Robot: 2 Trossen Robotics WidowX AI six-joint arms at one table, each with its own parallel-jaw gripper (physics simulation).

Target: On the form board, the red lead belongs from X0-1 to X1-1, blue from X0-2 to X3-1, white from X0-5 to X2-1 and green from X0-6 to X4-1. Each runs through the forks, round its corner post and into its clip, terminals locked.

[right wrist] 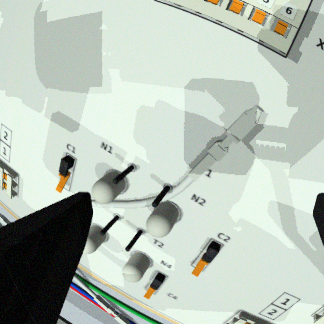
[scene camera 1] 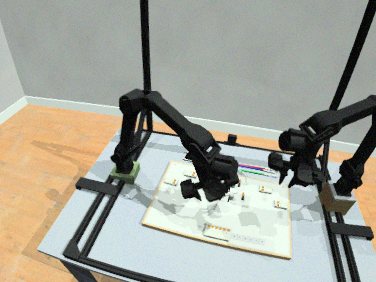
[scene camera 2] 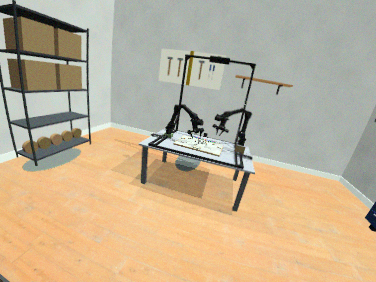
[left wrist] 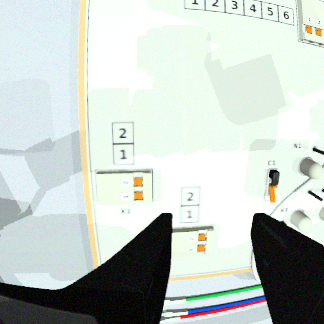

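Where they show: left gripper, fingertip midpoint: (scene camera 1: 283,185) (scene camera 2: 217,135) (left wrist: 212,223); right gripper, fingertip midpoint: (right wrist: 209,205) (scene camera 2: 196,137); left arm's base, link origin: (scene camera 1: 342,190) (scene camera 2: 241,144); right arm's base, link origin: (scene camera 1: 124,168) (scene camera 2: 168,133).
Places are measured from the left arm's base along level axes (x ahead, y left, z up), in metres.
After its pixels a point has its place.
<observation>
The white lead (right wrist: 172,192) @(z -0.076, x 0.498, y 0.045 m) (left wrist: 295,191) @(z -0.078, x 0.435, y 0.002 m) runs between posts N1 and N2 on the form board (scene camera 1: 165,215) @(z -0.082, x 0.687, y 0.150 m); one terminal lies on the board pointing toward block X0 (right wrist: 245,16) @(z -0.075, x 0.507, y 0.172 m). My right gripper (right wrist: 209,205) @(z -0.001, x 0.524, y 0.096 m) (scene camera 1: 215,201) @(z -0.001, x 0.524, y 0.096 m) is open above that lead, nothing between its fingers. The red lead (left wrist: 225,309) @(z -0.094, x 0.355, y -0.182 m), blue lead (left wrist: 225,305) @(z -0.095, x 0.355, y -0.173 m) and green lead (left wrist: 225,294) @(z -0.094, x 0.354, y -0.147 m) lie beyond the board's far edge. My left gripper (left wrist: 212,223) @(z 0.074, x 0.292, y 0.076 m) (scene camera 1: 287,181) @(z 0.074, x 0.292, y 0.076 m) is partly open and empty, above the side of the board with block X1 (left wrist: 112,187) @(z -0.073, x 0.238, y 0.042 m). The right arm hides much of the board's middle in scene camera 1.
In the right wrist view, clips C1 (right wrist: 65,170) @(z -0.073, x 0.407, y 0.023 m), C2 (right wrist: 209,255) @(z -0.073, x 0.543, y 0.008 m) and C4 (right wrist: 156,284) @(z -0.073, x 0.514, y -0.053 m) stand near upright posts and black forks. Another block (left wrist: 182,242) @(z -0.073, x 0.298, y -0.030 m) stands partly behind a left finger. A black frame rail (scene camera 1: 95,212) @(z -0.094, x 0.958, y 0.183 m) and a green base block (scene camera 1: 126,172) @(z -0.056, x 0.885, y -0.007 m) flank the board.
</observation>
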